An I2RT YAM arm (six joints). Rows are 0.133 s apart.
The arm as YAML. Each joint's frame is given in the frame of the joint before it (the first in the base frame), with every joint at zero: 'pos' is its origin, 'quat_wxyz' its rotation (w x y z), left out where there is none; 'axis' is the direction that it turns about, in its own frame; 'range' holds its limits. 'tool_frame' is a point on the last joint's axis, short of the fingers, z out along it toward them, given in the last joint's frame.
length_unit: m
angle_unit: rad
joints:
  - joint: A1
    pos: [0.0, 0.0, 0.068]
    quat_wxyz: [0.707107, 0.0, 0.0, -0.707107]
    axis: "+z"
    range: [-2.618, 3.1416]
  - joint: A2
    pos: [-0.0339, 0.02, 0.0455]
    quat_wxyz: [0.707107, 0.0, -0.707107, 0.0]
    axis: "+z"
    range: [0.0, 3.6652]
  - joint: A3
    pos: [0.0, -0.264, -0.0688]
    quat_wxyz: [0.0, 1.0, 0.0, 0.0]
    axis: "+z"
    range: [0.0, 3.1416]
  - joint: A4
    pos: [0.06, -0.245, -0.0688]
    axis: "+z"
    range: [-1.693, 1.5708]
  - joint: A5
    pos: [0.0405, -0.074, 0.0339]
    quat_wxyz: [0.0, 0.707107, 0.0, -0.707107]
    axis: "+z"
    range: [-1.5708, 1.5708]
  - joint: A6
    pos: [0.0, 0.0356, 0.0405]
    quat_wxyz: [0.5, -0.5, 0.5, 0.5]
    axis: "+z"
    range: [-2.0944, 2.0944]
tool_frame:
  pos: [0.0, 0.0, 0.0]
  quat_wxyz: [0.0, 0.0, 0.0, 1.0]
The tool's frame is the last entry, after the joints.
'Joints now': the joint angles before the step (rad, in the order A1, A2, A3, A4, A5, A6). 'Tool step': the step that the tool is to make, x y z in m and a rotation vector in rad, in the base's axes. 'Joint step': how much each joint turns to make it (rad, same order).
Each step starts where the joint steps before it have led.
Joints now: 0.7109 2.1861 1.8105 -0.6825 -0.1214 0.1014
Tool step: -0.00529 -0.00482 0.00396 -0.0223 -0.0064 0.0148
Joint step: 0.0004 -0.0278 -0.0259 -0.0143 0.0115 -0.0229
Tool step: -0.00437 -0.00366 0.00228 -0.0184 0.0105 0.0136
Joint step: 0.0002 -0.0169 -0.0131 -0.0254 -0.0001 -0.0153
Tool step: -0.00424 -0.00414 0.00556 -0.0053 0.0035 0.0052
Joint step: -0.0009 -0.0248 -0.0151 -0.0165 -0.0013 -0.0063
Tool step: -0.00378 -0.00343 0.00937 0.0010 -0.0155 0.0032
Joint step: 0.0002 -0.0298 -0.0105 -0.0076 0.0069 -0.0070
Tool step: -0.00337 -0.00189 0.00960 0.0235 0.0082 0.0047
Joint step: -0.0001 -0.0227 0.0017 -0.0144 -0.0227 0.0067
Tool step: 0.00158 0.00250 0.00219 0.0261 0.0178 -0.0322
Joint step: 0.0010 0.0076 0.0180 -0.0009 -0.0117 0.0446
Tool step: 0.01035 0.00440 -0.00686 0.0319 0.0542 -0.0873
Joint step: -0.0085 0.0495 0.0493 -0.0059 -0.0144 0.0987
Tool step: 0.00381 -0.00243 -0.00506 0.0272 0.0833 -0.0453
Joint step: -0.0132 0.0218 0.0197 -0.0330 -0.0511 0.0638
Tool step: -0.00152 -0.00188 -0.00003 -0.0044 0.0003 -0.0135
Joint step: -0.0004 -0.0099 -0.0153 0.0044 0.0087 0.0105
